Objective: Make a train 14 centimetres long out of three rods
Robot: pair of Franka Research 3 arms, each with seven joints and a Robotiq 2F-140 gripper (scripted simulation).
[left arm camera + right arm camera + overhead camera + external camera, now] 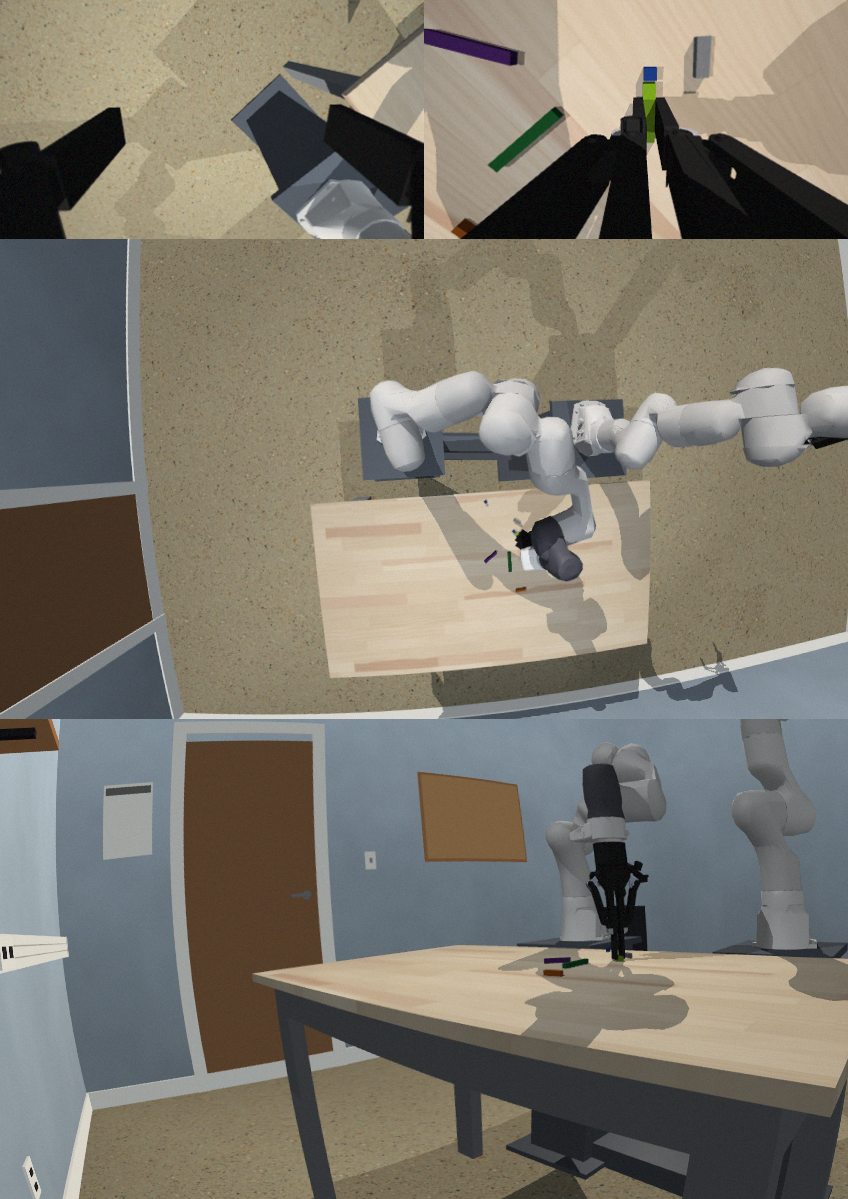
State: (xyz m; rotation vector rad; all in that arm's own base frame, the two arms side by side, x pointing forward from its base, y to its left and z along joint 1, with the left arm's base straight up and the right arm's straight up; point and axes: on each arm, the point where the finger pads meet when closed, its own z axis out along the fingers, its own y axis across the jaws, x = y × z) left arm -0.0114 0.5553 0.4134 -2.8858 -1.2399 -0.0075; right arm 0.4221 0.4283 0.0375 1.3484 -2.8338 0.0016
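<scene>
My right hand is 30 mm above the lime rod. Also, from my right hand: grey rod (60 mm behind, 10 mm to the right, 30 mm below); then purple rod (80 mm ahead, 120 mm to the right, 30 mm below); then green rod (100 mm ahead, 40 mm to the right, 30 mm below).
</scene>
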